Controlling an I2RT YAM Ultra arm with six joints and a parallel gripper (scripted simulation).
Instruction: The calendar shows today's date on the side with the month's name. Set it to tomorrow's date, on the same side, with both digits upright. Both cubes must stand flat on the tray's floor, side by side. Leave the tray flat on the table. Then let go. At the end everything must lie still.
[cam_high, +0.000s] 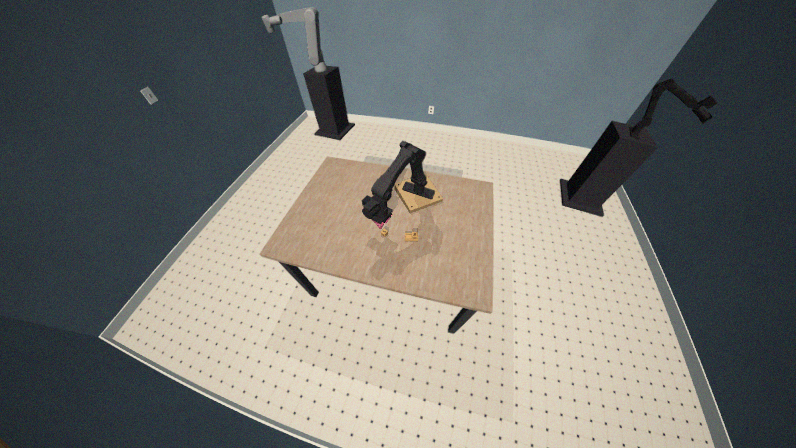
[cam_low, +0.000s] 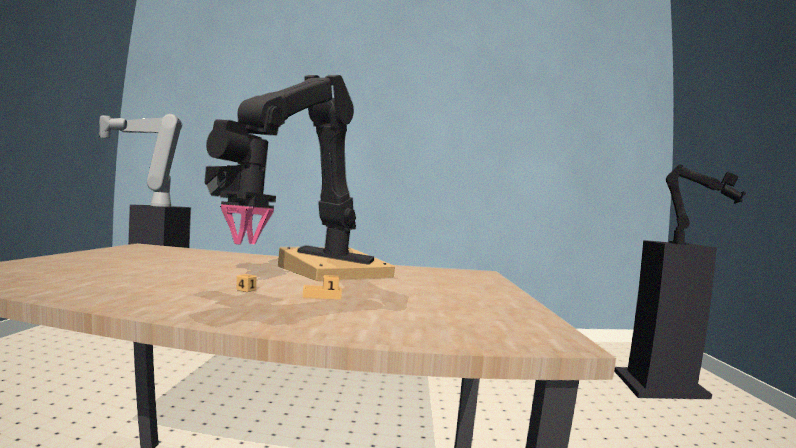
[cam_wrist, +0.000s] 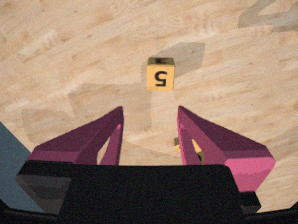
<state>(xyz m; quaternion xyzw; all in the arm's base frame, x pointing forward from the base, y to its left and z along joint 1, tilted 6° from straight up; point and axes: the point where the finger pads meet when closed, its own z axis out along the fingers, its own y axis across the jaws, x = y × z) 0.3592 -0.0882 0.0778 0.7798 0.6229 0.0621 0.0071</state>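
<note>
Right now my hand is 10 mm past the digit cube and 90 mm above it. From my hand the other things lie so: tan tray (40 mm behind, 150 mm to the left, 90 mm below).
</note>
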